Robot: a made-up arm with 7 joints. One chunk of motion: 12 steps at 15 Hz.
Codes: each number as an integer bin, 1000 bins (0 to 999) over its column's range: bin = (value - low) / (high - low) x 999, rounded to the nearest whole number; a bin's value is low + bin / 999 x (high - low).
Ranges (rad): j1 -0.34..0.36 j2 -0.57..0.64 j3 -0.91..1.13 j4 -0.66..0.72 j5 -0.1..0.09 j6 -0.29..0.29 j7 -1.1..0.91
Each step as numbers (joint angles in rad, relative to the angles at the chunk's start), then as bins.
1 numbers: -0.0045 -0.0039 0.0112 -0.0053 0.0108 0.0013 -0.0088
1 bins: 479 467 451 474 583 502 542
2 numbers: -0.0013 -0.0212 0.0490 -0.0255 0.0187 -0.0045 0.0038
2 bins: 483 453 470 459 624 492 549
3 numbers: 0.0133 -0.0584 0.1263 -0.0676 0.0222 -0.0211 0.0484
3 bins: 504 422 507 429 643 463 571
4 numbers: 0.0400 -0.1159 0.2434 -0.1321 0.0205 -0.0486 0.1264
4 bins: 542 375 565 382 634 416 610
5 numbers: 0.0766 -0.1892 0.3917 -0.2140 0.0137 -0.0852 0.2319
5 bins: 595 314 637 323 598 353 662
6 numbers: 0.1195 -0.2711 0.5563 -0.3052 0.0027 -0.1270 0.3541
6 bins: 656 247 718 257 540 281 723
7 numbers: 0.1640 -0.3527 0.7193 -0.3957 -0.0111 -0.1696 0.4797
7 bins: 719 179 798 191 467 207 785
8 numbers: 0.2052 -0.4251 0.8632 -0.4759 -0.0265 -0.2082 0.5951
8 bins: 778 120 868 133 386 141 842
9 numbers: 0.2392 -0.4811 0.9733 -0.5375 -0.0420 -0.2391 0.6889
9 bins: 827 73 922 89 305 88 889
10 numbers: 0.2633 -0.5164 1.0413 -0.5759 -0.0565 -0.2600 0.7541
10 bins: 861 44 956 61 229 52 922
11 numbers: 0.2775 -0.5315 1.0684 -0.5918 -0.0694 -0.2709 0.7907
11 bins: 881 32 969 49 161 33 940
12 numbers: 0.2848 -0.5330 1.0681 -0.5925 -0.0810 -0.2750 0.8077
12 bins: 892 31 969 49 100 26 948
